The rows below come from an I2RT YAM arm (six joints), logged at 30 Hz.
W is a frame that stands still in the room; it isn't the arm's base.
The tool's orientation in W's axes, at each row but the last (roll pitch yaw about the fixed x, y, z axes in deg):
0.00 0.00 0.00
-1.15 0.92 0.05
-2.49 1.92 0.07
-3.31 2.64 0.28
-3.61 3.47 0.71
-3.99 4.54 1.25
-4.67 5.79 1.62
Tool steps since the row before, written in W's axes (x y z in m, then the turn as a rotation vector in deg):
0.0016 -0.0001 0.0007 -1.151 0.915 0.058
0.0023 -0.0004 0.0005 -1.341 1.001 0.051
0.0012 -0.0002 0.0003 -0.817 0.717 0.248
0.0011 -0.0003 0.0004 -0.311 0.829 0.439
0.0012 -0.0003 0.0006 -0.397 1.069 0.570
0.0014 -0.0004 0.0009 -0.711 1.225 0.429
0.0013 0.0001 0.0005 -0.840 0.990 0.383
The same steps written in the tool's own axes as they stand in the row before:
0.0016 -0.0001 0.0007 -1.151 0.915 0.058
0.0023 -0.0004 0.0005 -1.341 1.001 0.050
0.0012 -0.0002 0.0003 -0.824 0.708 0.252
0.0011 -0.0003 0.0004 -0.327 0.805 0.472
0.0012 -0.0004 0.0007 -0.418 1.037 0.612
0.0013 -0.0005 0.0010 -0.716 1.211 0.459
0.0012 0.0000 0.0006 -0.846 0.986 0.381

